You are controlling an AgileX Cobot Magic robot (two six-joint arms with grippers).
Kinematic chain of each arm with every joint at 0, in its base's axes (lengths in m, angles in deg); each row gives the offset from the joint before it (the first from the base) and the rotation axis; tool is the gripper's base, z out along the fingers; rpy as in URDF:
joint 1: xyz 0 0 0.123 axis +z
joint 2: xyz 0 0 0 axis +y
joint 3: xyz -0.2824 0 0.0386 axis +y
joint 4: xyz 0.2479 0 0.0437 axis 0.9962 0 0.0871
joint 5: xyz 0 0 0 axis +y
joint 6: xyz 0.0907 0 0.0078 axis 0.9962 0 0.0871
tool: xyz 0 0 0 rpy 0 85 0
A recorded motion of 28 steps. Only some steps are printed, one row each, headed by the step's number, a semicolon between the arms.
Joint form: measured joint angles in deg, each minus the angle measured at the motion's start. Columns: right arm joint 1, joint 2, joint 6, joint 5, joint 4, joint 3; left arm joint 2, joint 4, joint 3, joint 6, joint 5, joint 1.
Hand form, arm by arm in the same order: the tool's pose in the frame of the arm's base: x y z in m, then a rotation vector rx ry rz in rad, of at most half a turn. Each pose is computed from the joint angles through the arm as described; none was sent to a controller.
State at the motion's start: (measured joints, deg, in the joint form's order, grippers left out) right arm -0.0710 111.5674 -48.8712 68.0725 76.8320 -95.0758; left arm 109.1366 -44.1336 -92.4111 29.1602 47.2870 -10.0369
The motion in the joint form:
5: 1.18 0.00 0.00 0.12 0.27 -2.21; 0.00 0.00 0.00 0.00 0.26 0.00
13: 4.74 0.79 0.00 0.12 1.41 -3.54; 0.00 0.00 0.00 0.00 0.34 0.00
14: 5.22 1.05 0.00 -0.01 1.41 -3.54; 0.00 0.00 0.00 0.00 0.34 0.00
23: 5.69 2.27 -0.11 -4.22 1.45 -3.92; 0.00 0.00 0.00 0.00 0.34 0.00
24: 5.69 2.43 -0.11 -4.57 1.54 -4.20; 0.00 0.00 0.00 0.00 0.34 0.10
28: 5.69 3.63 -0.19 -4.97 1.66 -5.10; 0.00 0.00 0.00 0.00 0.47 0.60
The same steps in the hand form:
5: 0.4193 0.0906 0.3286 -0.4650 2.0363 1.3515; 0.4146 -0.1209 0.2879 0.3682 2.3898 -0.7681
13: 0.4168 0.1171 0.3309 -0.5247 2.0146 1.4013; 0.4144 -0.1210 0.2879 0.3691 2.3907 -0.7690
14: 0.4170 0.1206 0.3289 -0.5292 2.0184 1.4065; 0.4144 -0.1210 0.2879 0.3691 2.3907 -0.7690
23: 0.4269 0.1225 0.3213 -0.4691 2.0243 1.3569; 0.4144 -0.1210 0.2879 0.3691 2.3907 -0.7690
24: 0.4282 0.1224 0.3215 -0.4640 2.0208 1.3524; 0.4147 -0.1203 0.2879 0.3670 2.3907 -0.7682
28: 0.4336 0.1227 0.3169 -0.4552 2.0227 1.3497; 0.4155 -0.1167 0.2878 0.3577 2.3923 -0.7656

